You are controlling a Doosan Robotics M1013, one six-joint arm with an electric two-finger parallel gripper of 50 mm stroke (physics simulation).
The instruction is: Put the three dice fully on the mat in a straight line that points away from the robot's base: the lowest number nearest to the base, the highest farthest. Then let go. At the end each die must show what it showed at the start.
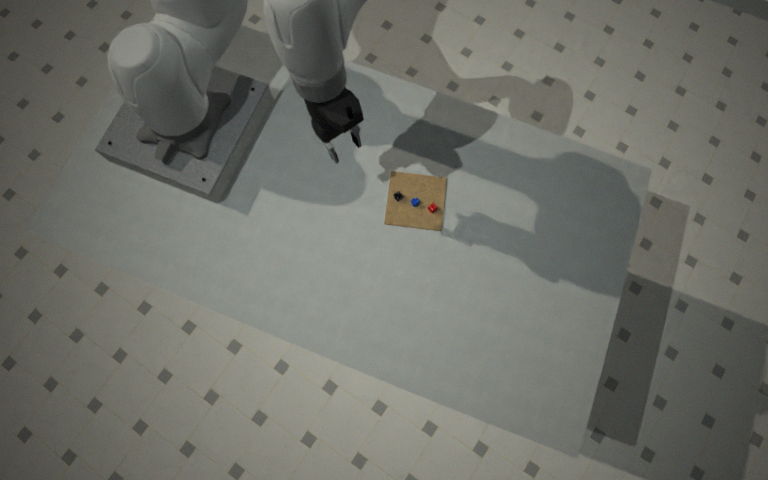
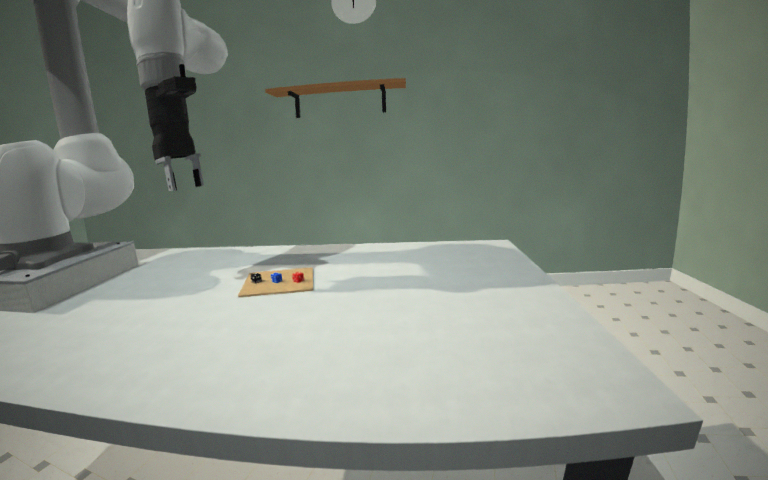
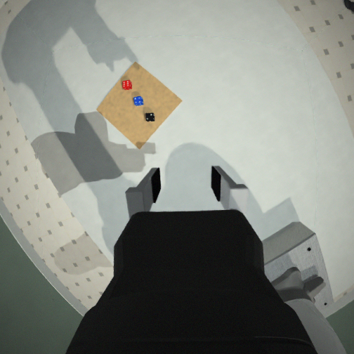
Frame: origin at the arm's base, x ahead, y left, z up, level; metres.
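Seen in the pictures: gripper, fingertip midpoint: (image 1: 346,151) (image 2: 186,188); arm's base, link origin: (image 1: 185,119) (image 2: 40,259).
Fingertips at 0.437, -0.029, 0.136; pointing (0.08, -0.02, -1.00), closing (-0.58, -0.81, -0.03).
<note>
Offsets run from my fingertips to a thing's top centre, as dx, dy, dz. Level surfaces: height alone.
The brown square mat @[+0.163, +0.015, -0.198] (image 1: 413,218) (image 2: 276,289) (image 3: 164,102) lies flat on the table with three dice fully on it, spaced apart in a straight row pointing away from the base. The black die @[+0.119, +0.009, -0.181] (image 1: 398,196) (image 2: 256,277) (image 3: 150,117) is nearest the base; its top seems to show two. The blue die @[+0.162, +0.007, -0.181] (image 1: 415,202) (image 2: 276,277) (image 3: 138,101) is in the middle, showing four. The red die @[+0.208, +0.004, -0.181] (image 1: 432,208) (image 2: 298,277) (image 3: 127,84) is farthest, showing six. My gripper (image 1: 346,153) (image 2: 185,187) (image 3: 185,177) is open and empty, high above the table between base and mat.
The robot's base plinth (image 1: 226,135) (image 2: 84,278) (image 3: 297,250) stands at one end of the table @[dz -0.202] (image 1: 339,283) (image 2: 396,350). A wall shelf (image 2: 339,87) hangs on the green wall. Shadows of the arm fall across the table and floor.
</note>
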